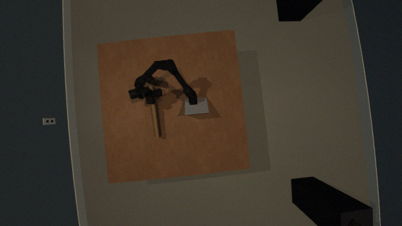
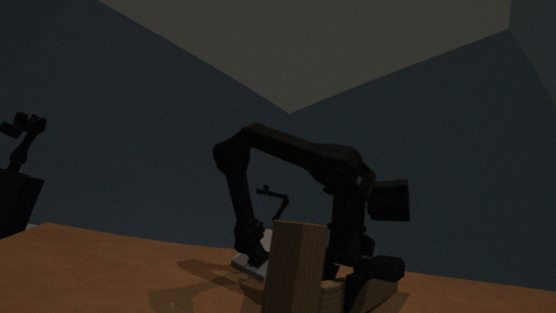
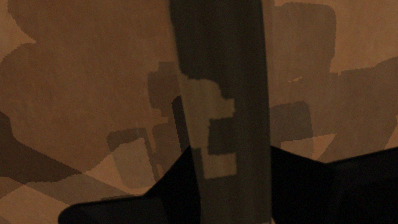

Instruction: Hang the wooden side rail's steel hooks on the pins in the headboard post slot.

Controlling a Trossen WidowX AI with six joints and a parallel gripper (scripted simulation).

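The headboard post is 120 mm to the right of my gripper tip, 40 mm above it and 10 mm ahead of it.
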